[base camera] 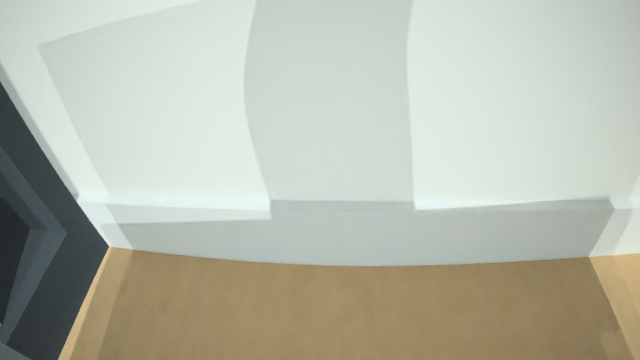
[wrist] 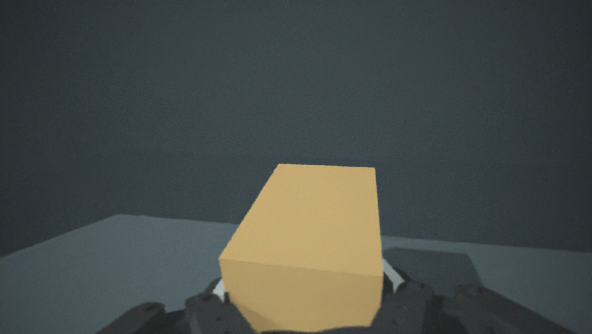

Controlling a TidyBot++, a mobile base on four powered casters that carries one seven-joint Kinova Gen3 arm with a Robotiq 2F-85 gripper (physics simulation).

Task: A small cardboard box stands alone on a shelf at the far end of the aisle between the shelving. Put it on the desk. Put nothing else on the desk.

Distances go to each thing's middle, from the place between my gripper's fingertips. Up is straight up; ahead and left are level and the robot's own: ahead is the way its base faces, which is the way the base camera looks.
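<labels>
My gripper's 2 cm below the small cardboard box point(wrist: 309, 247), and it's 1 cm to the right of that box.
</labels>
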